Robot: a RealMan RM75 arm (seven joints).
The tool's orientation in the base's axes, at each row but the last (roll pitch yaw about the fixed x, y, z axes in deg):
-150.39, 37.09, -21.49
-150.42, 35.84, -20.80
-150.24, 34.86, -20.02
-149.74, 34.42, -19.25
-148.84, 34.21, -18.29
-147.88, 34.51, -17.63
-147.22, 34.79, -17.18
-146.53, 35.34, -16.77
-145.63, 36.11, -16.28
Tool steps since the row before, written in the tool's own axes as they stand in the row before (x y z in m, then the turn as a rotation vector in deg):
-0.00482, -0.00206, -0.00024, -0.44, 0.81, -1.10
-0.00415, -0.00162, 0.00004, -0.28, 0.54, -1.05
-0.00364, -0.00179, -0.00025, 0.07, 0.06, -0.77
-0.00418, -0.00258, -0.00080, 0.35, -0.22, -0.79
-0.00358, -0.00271, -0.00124, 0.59, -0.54, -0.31
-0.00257, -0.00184, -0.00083, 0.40, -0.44, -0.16
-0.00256, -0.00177, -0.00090, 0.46, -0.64, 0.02
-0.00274, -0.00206, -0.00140, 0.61, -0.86, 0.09
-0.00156, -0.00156, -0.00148, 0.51, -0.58, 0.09
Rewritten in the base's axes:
-0.00228, 0.00269, 0.00389, -0.47, -1.16, 0.71
-0.00222, 0.00237, 0.00305, -0.21, -0.98, 0.69
-0.00172, 0.00215, 0.00299, 0.25, -0.55, 0.48
-0.00159, 0.00249, 0.00401, 0.63, -0.44, 0.46
-0.00097, 0.00209, 0.00405, 0.85, 0.04, 0.12
-0.00077, 0.00142, 0.00284, 0.60, 0.11, 0.08
-0.00078, 0.00129, 0.00287, 0.70, 0.36, 0.01
-0.00059, 0.00117, 0.00346, 0.92, 0.52, -0.03
0.00011, 0.00044, 0.00262, 0.69, 0.35, -0.10

